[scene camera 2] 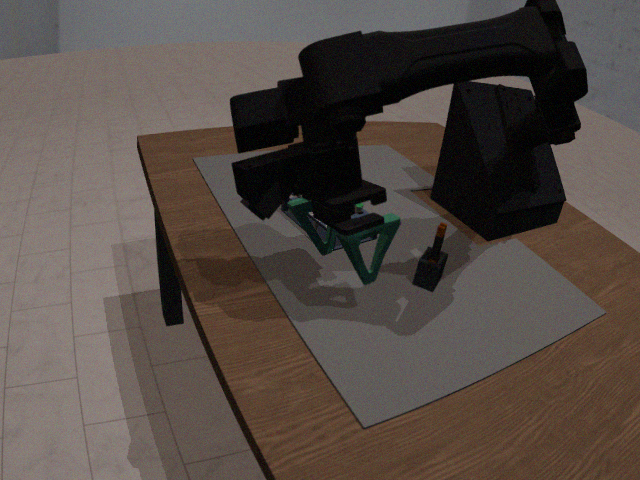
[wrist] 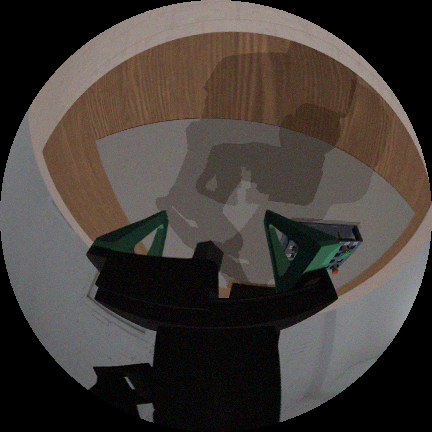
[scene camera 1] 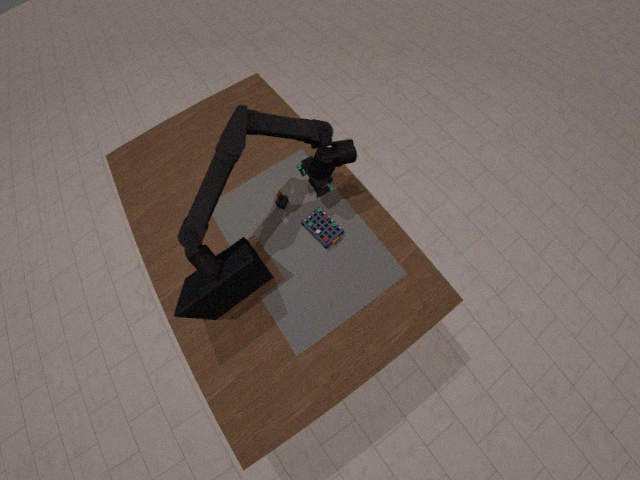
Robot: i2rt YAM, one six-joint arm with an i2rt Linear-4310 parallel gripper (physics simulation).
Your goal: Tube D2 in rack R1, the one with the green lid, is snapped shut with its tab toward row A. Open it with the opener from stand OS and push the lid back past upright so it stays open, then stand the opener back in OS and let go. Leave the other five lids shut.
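Frame: origin at the arm's base, x back, y right, z up, level; millimetres.
Where they show: gripper, fingertip midpoint: point(scene camera 2: 346, 267) point(wrist: 215, 215) point(scene camera 1: 311, 185); arm's base, link origin: point(scene camera 2: 516, 136) point(scene camera 1: 213, 271).
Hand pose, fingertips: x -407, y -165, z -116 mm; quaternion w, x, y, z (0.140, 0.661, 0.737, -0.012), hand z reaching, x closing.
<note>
Things, the pixels of their top centre, and the offset from my fingertips. "*": a spot on its surface instead. Level surfaces: height alone.
- opener, top centre: point(scene camera 2: 442, 225) dx +122, dy -7, dz +50 mm
- Rack R1, surface spot: point(wrist: 356, 234) * dx -7, dy +203, dz -18 mm
- white lid, top centre: point(scene camera 1: 317, 231) dx +72, dy +173, dz +7 mm
- grey mat, surface height: dz -35 mm
- wooden table, surface height: dz -38 mm
- orange piece, surface spot: point(scene camera 1: 336, 239) * dx +29, dy +225, dz -12 mm
My gripper point(scene camera 1: 316, 179) point(scene camera 2: 345, 267) point(wrist: 215, 215) is open and empty, its green fingers low over the mat, beside the stand and apart from it. Stand OS point(scene camera 1: 281, 202) point(scene camera 2: 430, 271) point(wrist: 207, 251) is a small black block. The opener point(scene camera 2: 438, 241) stands upright in it, with an orange top; the arm hides it in the wrist view. Rack R1 point(scene camera 1: 313, 236) point(wrist: 356, 234) is blue-grey, partly hidden behind the fingers in scene camera 2. It holds tubes with green lids point(scene camera 1: 318, 210) point(scene camera 1: 310, 223) point(scene camera 1: 333, 224), red lids point(scene camera 1: 326, 217) point(scene camera 1: 325, 239) and a white lid point(scene camera 1: 318, 231). Row labels and lid tabs are too small to read.
A grey mat point(scene camera 1: 336, 289) point(scene camera 2: 403, 377) point(wrist: 145, 165) lies on the wooden table point(scene camera 1: 361, 382) point(scene camera 2: 516, 413) point(wrist: 165, 80). The black arm base point(scene camera 1: 227, 281) point(scene camera 2: 491, 170) stands beside the mat. An orange piece point(scene camera 1: 336, 239) is at one end of the rack. Arm shadows fall across the mat.
</note>
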